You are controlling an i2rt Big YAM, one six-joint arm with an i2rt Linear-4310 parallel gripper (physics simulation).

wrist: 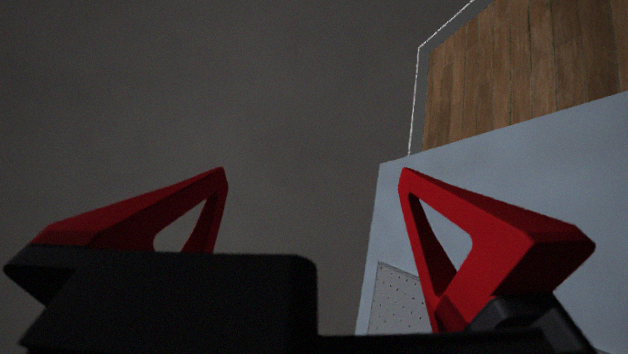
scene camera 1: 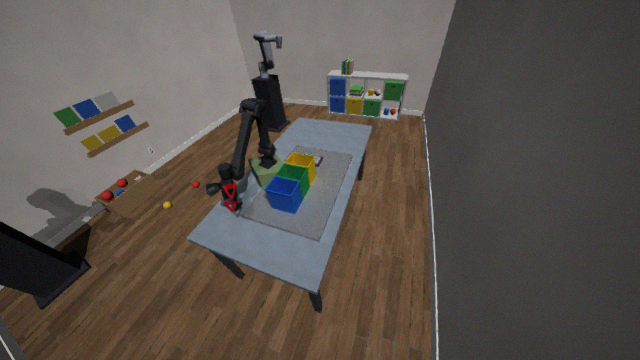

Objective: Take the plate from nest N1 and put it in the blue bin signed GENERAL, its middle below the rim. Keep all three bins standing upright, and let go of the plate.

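Frame: origin at the arm's base, x right, y back, z down, level; centimetres.
Seen in the pictures: gripper, between the fingertips: (wrist: 313,177) (scene camera 1: 232,205); arm's base, origin of its link: (scene camera 1: 268,164).
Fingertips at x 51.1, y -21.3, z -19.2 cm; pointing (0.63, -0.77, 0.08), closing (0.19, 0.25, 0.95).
Observation:
Pixels of each thing's top centre, then the offset from my fingertips to it. "*": a spot on its surface instead. Level surfaces: height alone.
- blue bin, centre of its top: (scene camera 1: 282,185) dx -29.2, dy -7.8, dz +11.2 cm
- grey mat, height of its surface: dz +29.1 cm
- green bin, centre of its top: (scene camera 1: 291,171) dx -42.5, dy -6.6, dz +11.2 cm
- yellow bin, a spot on its surface: (scene camera 1: 312,171) * dx -56.8, dy -13.9, dz +20.6 cm
- dark object, centre of its top: (scene camera 1: 311,158) dx -77.7, dy -2.4, dz +26.6 cm
- blue-grey table, height of its surface: dz +30.5 cm
- mat corner, a spot on its surface: (wrist: 392,300) * dx -18.9, dy -30.8, dz +29.2 cm
The blue bin (scene camera 1: 286,196) stands upright on the grey mat (scene camera 1: 327,200), nearest the camera in a row of three. The green bin (scene camera 1: 303,182) and the yellow bin (scene camera 1: 312,171) stand upright behind it. Their signs cannot be read. My gripper (scene camera 1: 235,198) (wrist: 313,177) is open with nothing between its red fingers, to the left of the blue bin in the scene view, near the table's left edge. A small grey and dark object (scene camera 1: 318,160) shows partly behind the yellow bin; I cannot tell whether it is the plate or a nest. The bins' insides are mostly hidden.
The blue-grey table (scene camera 1: 270,255) carries the mat. My arm's green base block (scene camera 1: 261,172) is left of the bins. In the wrist view, the table (wrist: 540,165), a mat corner (wrist: 392,300) and the dark wall (wrist: 200,100) show beyond the fingers.

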